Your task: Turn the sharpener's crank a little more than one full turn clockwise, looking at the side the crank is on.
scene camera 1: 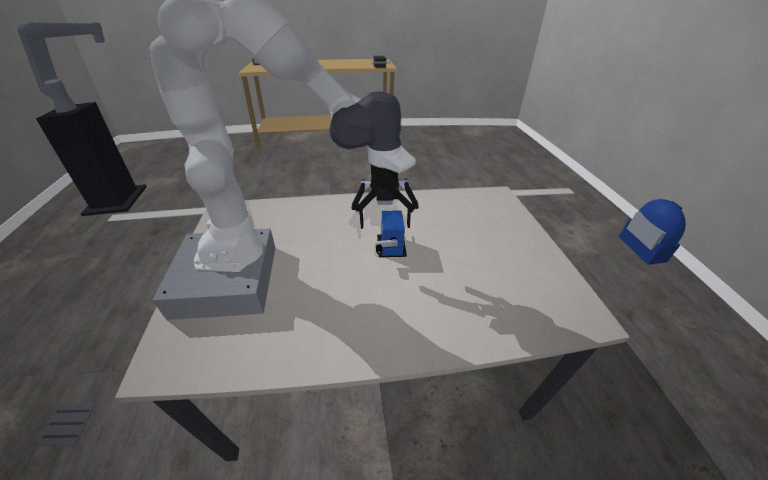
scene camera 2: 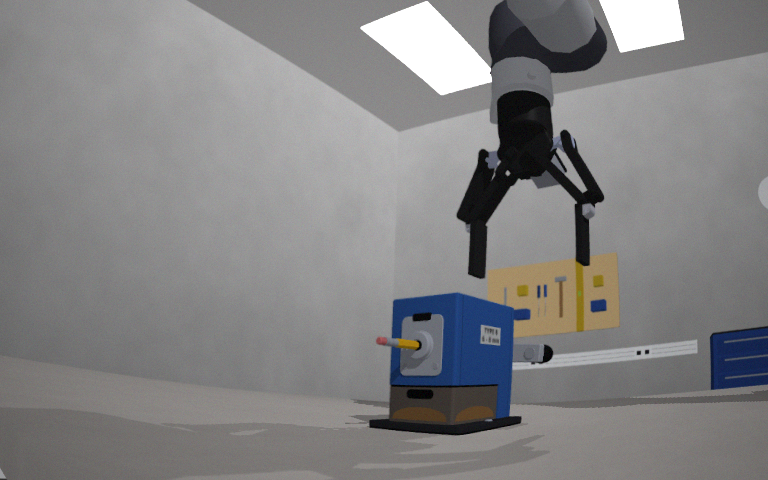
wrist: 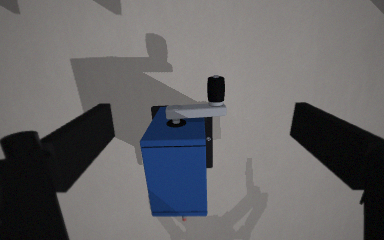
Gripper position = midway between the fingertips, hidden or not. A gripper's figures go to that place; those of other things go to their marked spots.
Labels:
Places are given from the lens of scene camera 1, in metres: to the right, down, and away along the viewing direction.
gripper (scene camera 1: pixel 385 225): 0.00, -0.04, 0.99
blue pencil sharpener (scene camera 1: pixel 393 228): 0.03, -0.04, 1.06

